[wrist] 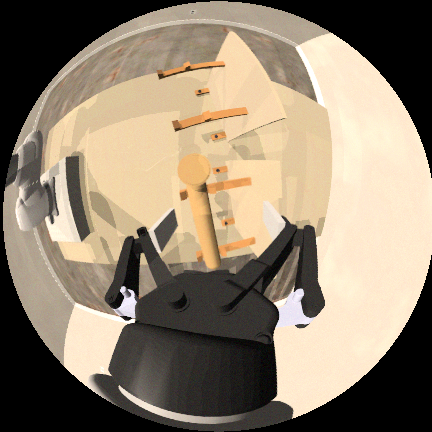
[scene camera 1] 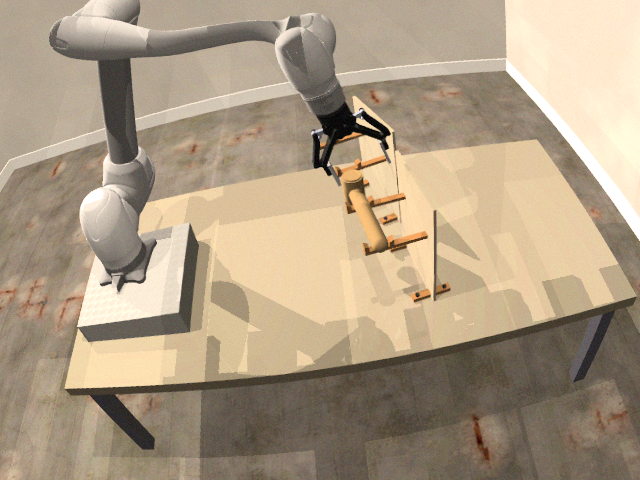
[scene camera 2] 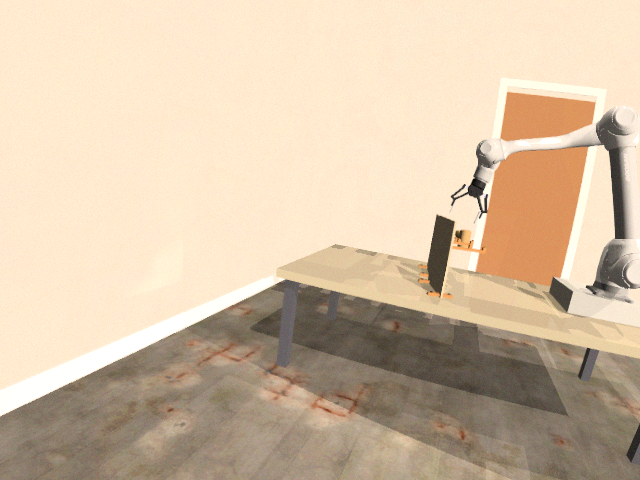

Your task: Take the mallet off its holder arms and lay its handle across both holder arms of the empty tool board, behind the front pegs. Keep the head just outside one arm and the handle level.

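Observation:
The wooden mallet lies on the two orange holder arms of the nearer tool board in scene camera 1. Its head is just outside one arm, on the side toward the empty tool board. The empty board's two holder arms stick out toward the robot base, with upright pegs. My gripper is open and empty, tilted, above the mallet. In the wrist view the handle shows between the fingers, nearer the left one, and below them.
Both boards stand upright in a row on orange feet on the wooden table. The robot base block stands at one table end. Walls and a door are beyond the table.

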